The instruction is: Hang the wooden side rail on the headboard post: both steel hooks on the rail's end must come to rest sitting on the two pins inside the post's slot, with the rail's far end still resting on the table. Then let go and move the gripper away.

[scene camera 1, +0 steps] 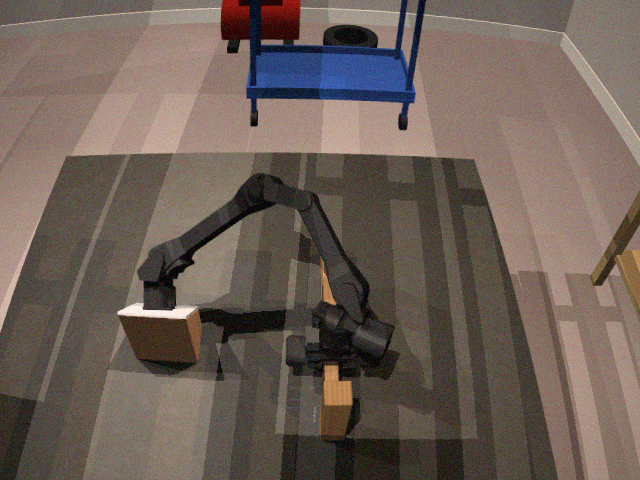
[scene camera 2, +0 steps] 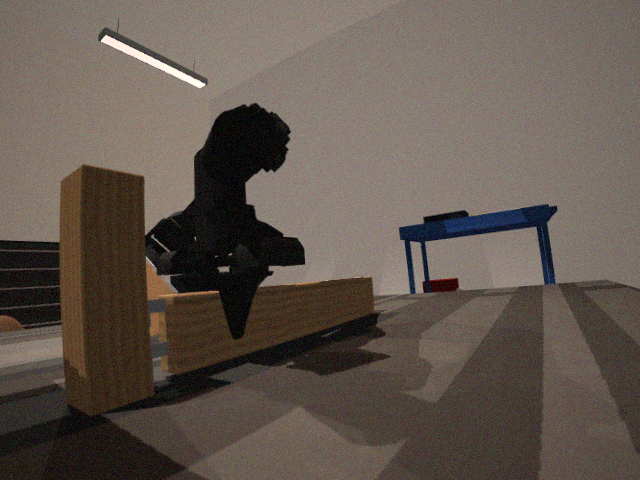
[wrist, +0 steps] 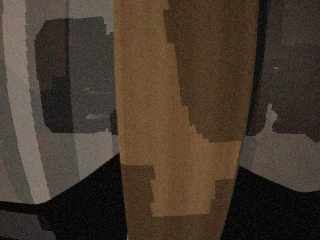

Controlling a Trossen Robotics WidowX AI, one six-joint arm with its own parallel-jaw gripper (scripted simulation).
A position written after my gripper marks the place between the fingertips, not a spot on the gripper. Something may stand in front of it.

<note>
In view: my gripper [scene camera 2: 227, 337], a wooden side rail [scene camera 2: 193, 332] and a headboard post [scene camera 2: 106, 342].
The wooden side rail also shows in the wrist view [wrist: 183, 82]. My gripper is seen too in scene camera 1 [scene camera 1: 329, 371] and in the wrist view [wrist: 163, 153].
</note>
